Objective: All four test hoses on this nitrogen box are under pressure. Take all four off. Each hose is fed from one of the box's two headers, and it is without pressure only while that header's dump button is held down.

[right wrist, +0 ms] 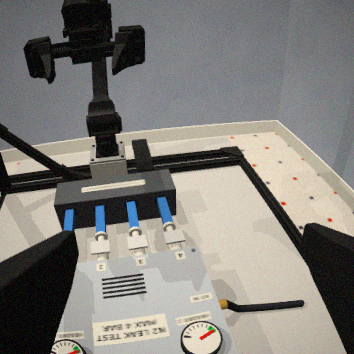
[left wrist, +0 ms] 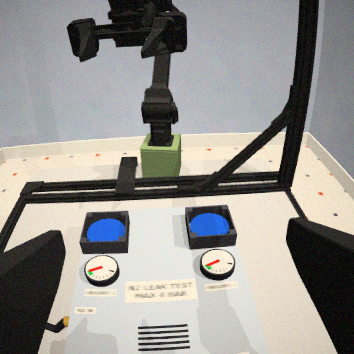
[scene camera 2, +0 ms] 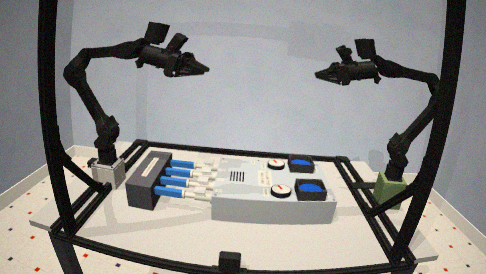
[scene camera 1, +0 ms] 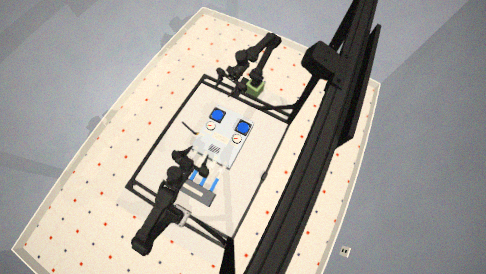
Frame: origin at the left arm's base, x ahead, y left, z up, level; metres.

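Seen in the pictures: left gripper, fingertip midpoint: (right wrist: 80,75) (left wrist: 176,238) (scene camera 2: 206,71) (scene camera 1: 200,150); right gripper, fingertip midpoint: (right wrist: 192,241) (left wrist: 109,56) (scene camera 2: 315,75) (scene camera 1: 221,92); left arm's base at its link origin: (right wrist: 106,150) (scene camera 2: 107,161) (scene camera 1: 177,215); right arm's base at its link origin: (left wrist: 160,140) (scene camera 2: 393,177) (scene camera 1: 255,83).
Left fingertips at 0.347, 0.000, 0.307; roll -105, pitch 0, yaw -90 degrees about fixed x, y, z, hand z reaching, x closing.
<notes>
Offsets run from my left fingertips to a thing's top centre, as dx, dy, dz. "spot": to the spot under its first point.
The nitrogen box (scene camera 1: 227,151) (scene camera 2: 270,211) (left wrist: 155,257) (right wrist: 172,280) lies on the table. Its two blue dump buttons (scene camera 1: 217,115) (scene camera 1: 243,127) (scene camera 2: 301,163) (scene camera 2: 310,188) (left wrist: 106,231) (left wrist: 209,225) sit in black square guards, untouched. Four blue hoses (scene camera 2: 182,164) (scene camera 2: 177,172) (scene camera 2: 172,181) (scene camera 2: 168,192) (right wrist: 69,220) (right wrist: 100,218) (right wrist: 132,215) (right wrist: 164,211) run to white couplings at the box's edge; the left finger hides one coupling in the right wrist view. My left gripper (scene camera 1: 198,160) (scene camera 2: 207,70) (right wrist: 80,75) is open and empty, high above the hose end. My right gripper (scene camera 2: 317,75) (left wrist: 109,56) is open and empty, high beyond the button end.
A dark grey block @[spot: -0.159, -0.127, -0.334] (scene camera 2: 142,194) (right wrist: 75,195) stands at the hoses' far ends. Two gauges (left wrist: 101,270) (left wrist: 217,264) have red needles near their green marks. A black lever @[spot: +0.167, +0.266, -0.374] (right wrist: 270,306) sticks out from the box's side. A black frame (scene camera 2: 240,151) surrounds the table, with uprights and braces near both arm bases.
</notes>
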